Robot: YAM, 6 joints.
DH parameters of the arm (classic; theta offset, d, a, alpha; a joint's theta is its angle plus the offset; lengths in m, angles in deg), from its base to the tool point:
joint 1: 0 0.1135 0.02 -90
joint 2: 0 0 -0.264 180
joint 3: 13.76 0 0.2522 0
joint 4: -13.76 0 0.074 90
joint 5: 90 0 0 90
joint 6: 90 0.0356 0 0
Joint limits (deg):
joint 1: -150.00..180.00
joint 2: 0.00..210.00
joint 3: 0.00..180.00
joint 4: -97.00..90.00
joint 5: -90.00..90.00
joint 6: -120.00..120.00
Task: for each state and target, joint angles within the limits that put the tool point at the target. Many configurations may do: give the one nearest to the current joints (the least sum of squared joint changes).
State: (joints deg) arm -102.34 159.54 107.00 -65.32 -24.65 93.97
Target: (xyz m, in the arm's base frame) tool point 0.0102 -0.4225 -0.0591
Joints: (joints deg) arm -90.69 162.09 109.57 -62.88 -25.48 93.97
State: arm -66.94 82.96 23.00 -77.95 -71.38 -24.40
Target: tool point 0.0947 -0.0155 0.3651
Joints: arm -30.70 46.33 64.15 -80.58 -79.70 -24.40
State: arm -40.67 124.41 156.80 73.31 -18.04 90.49
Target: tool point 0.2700 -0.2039 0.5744
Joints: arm -39.04 131.17 158.29 88.39 -19.21 90.49
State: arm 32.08 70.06 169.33 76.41 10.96 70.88
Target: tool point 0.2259 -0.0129 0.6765
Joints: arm -0.92 108.29 149.38 60.60 15.09 70.88
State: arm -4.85 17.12 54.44 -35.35 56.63 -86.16
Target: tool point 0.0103 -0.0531 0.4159
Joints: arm -41.57 26.12 59.23 -31.74 67.51 -86.16
